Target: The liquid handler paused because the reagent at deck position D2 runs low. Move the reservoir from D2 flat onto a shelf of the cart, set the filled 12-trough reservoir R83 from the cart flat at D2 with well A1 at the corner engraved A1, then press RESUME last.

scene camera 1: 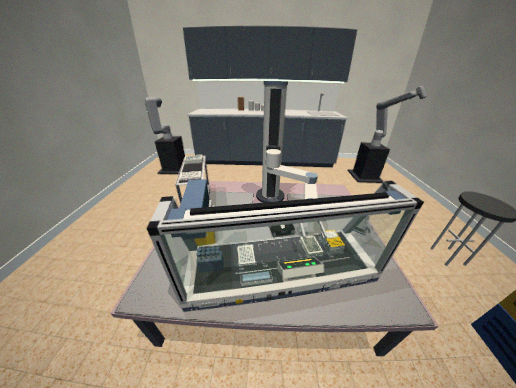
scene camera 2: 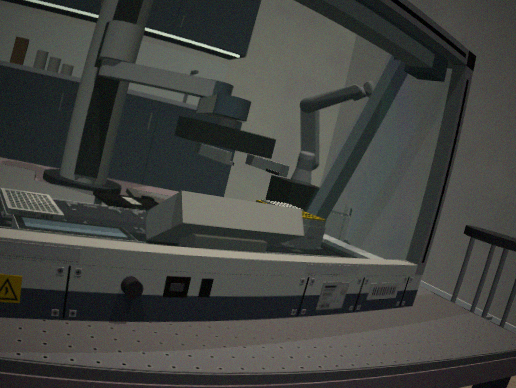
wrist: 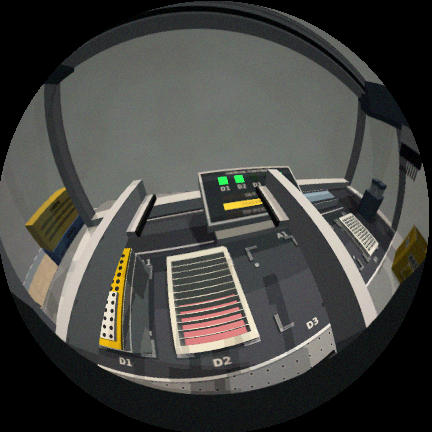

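Pixels of known places: gripper, fingertip midpoint: (scene camera 1: pixel 315 237) (scene camera 2: pixel 258 165) (wrist: pixel 204 182); arm's base at its link origin: (scene camera 1: pixel 270 196).
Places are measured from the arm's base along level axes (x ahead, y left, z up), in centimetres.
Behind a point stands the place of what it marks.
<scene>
The D2 reservoir (scene camera 1: pixel 311 245) {x 66.4, y 21.8, z 10.2 cm} (wrist: pixel 212 295) {x 65.6, y 21.2, z 9.3 cm} lies flat at deck position D2; in the wrist view several troughs at its label end hold pink liquid and the others look empty. My gripper (scene camera 2: pixel 241 160) {x 70.7, y 21.2, z 20.5 cm} (wrist: pixel 204 182) {x 70.7, y 21.2, z 20.5 cm} is partly open and empty, well above the deck, with the reservoir below it. The control panel (scene camera 1: pixel 301 268) (scene camera 2: pixel 235 215) (wrist: pixel 250 197) {x 79.7, y 14.4, z 13.1 cm} stands at the deck's front edge; its screen shows green D1 and D2 squares and a yellow bar. The cart (scene camera 1: pixel 192 167) {x 22.9, y -56.0, z 36.3 cm} stands at the back left with pale plate-like items on top; R83 cannot be told apart there. RESUME is not readable.
A yellow tip box (scene camera 1: pixel 333 239) (wrist: pixel 116 305) stands at D1 beside the reservoir. D3 brackets (wrist: pixel 283 324) {x 60.9, y 12.6, z 7.1 cm} lie on the other side. A white plate (scene camera 1: pixel 246 254) (wrist: pixel 357 232) and a blue tube rack (scene camera 1: pixel 209 254) stand farther left. The enclosure's top beam (scene camera 1: pixel 290 204) {x 87.6, y 3.3, z 52.7 cm} spans the deck.
</scene>
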